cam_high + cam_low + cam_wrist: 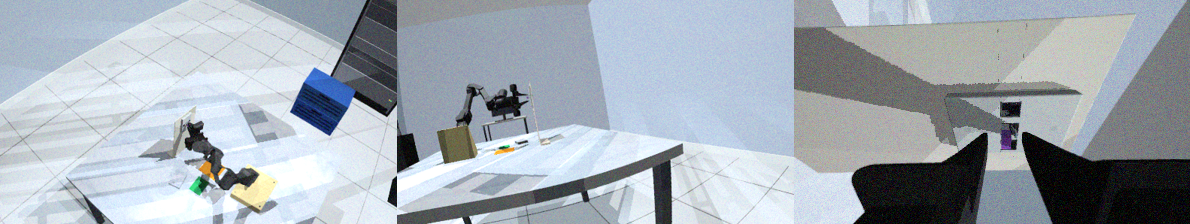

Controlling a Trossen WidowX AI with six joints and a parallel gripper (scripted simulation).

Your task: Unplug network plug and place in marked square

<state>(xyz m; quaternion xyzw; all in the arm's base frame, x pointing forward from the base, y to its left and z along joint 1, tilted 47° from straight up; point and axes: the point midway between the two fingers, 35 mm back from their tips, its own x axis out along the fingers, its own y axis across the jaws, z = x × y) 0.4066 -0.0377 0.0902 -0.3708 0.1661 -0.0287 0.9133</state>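
My gripper tip is 1 cm short of the purple network plug. Round my gripper tip: grey plate (9 cm behind, 18 cm to the left, 26 cm below); then upright panel (3 cm ahead, 11 cm below); then orange square (20 cm behind, 2 cm to the right, 27 cm below).
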